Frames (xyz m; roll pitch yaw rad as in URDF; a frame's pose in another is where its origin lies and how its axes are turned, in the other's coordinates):
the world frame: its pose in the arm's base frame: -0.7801 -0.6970 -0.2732 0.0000 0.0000 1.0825
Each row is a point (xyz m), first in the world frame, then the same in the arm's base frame.
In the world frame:
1: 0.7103 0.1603 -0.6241
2: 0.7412 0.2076 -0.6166
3: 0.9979 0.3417 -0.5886
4: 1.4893 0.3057 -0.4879
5: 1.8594 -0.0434 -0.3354
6: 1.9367 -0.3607 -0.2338
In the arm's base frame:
1: -0.5884 0.0055 -0.8973
2: -0.6157 0.0550 -0.8898
3: -0.6137 0.3446 -0.8618
4: -0.3514 0.7617 -0.7611
5: 0.1305 0.9247 -0.6086
6: 0.4470 0.8442 -0.5070

